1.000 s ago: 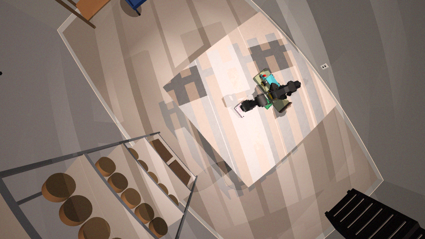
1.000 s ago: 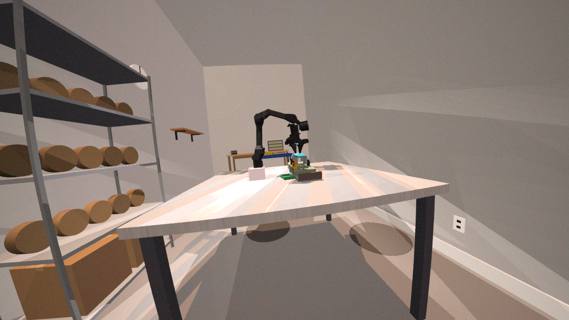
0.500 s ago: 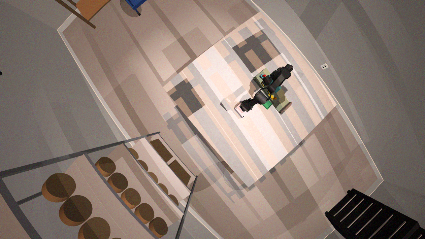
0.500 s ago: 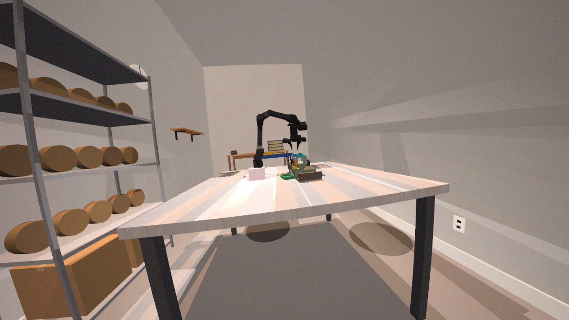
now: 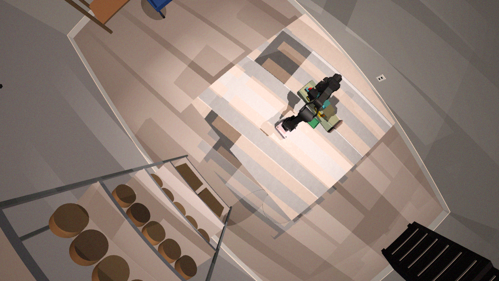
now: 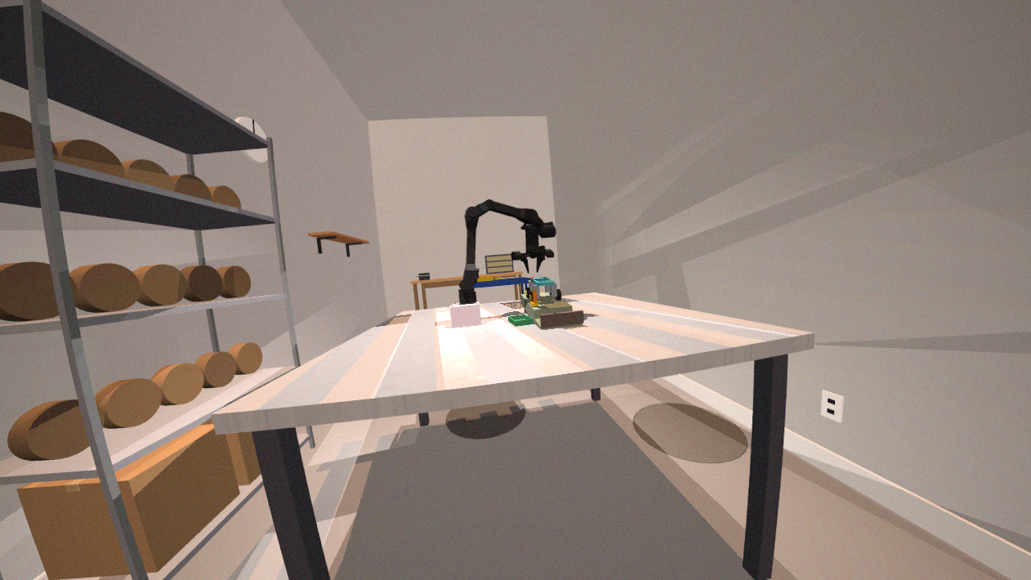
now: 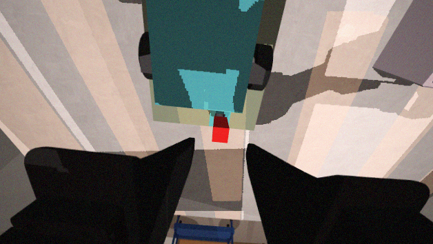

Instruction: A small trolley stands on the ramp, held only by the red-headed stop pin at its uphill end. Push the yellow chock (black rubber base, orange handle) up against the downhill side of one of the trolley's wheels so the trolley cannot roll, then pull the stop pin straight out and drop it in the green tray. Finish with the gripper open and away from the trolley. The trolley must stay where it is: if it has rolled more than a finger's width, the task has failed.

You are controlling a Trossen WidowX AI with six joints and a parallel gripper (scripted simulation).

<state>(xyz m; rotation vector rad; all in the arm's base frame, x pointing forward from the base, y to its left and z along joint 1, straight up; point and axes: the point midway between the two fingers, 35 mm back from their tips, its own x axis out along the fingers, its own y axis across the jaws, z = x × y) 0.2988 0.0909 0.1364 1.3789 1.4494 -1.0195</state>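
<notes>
Now: the stop pin 20 mm to the left of my gripper tip and 60 mm below it. Also, from my gripper tip: yellow chock: 30 mm behind, 180 mm to the right, 110 mm below; green tray: 90 mm behind, 190 mm to the right, 200 mm below; trolley: 20 mm ahead, 80 mm to the right, 80 mm below.
</notes>
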